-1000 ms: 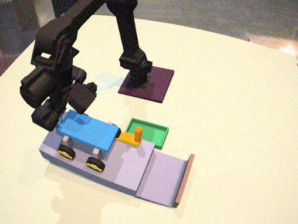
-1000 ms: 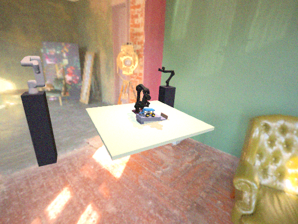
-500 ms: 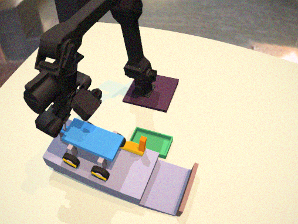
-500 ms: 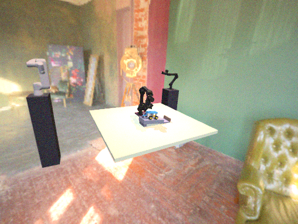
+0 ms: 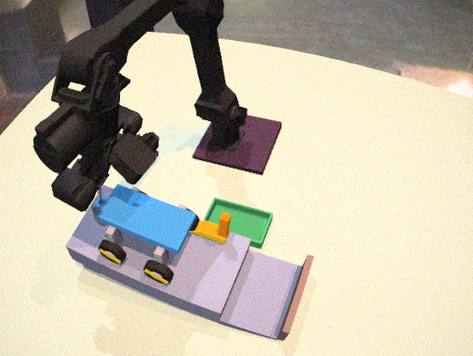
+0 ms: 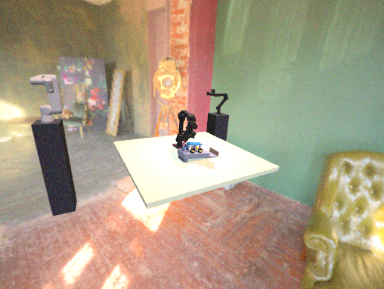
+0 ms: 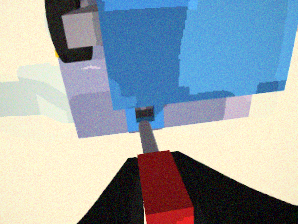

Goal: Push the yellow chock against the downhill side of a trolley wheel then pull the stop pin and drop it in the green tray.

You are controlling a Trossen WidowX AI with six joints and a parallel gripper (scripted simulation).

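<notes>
Right now my gripper tip is 12 cm past the green tray, 19 cm to the right of it and 18 cm above it. From my gripper tip the other things lie so: ramp (2 cm ahead, 10 cm to the left, 12 cm below); then red-headed stop pin (right at my gripper tip); then trolley (2 cm ahead, 9 cm to the left, 6 cm below).
</notes>
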